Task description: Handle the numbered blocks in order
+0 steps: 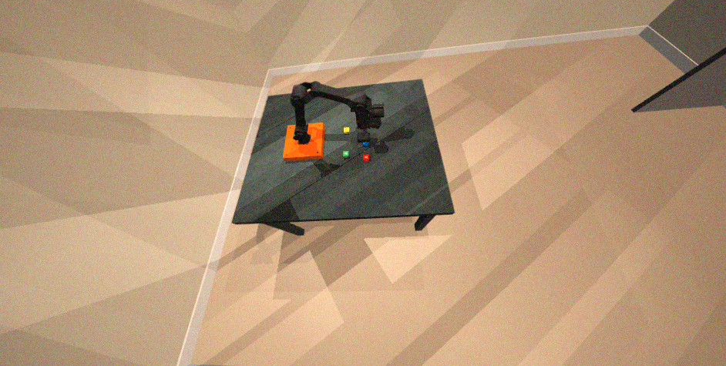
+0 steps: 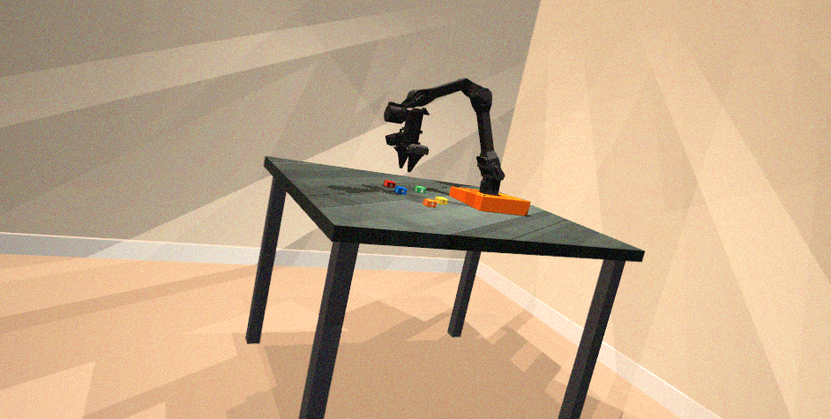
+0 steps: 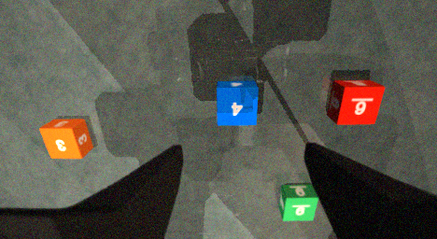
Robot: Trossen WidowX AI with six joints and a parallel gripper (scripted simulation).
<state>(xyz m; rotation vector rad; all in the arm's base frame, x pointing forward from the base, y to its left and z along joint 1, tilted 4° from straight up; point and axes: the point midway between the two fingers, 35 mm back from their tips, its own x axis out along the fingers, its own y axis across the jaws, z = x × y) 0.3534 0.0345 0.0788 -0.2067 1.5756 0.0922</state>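
Now: gripper tip 100 mm to the left of the red block, 70 mm above it and 20 mm short of it. The rest, counted from my gripper tip: yellow block: 130 mm behind, 80 mm to the left, 70 mm below; then blue block: 70 mm below; then green block: 100 mm behind, 90 mm to the right, 70 mm below.
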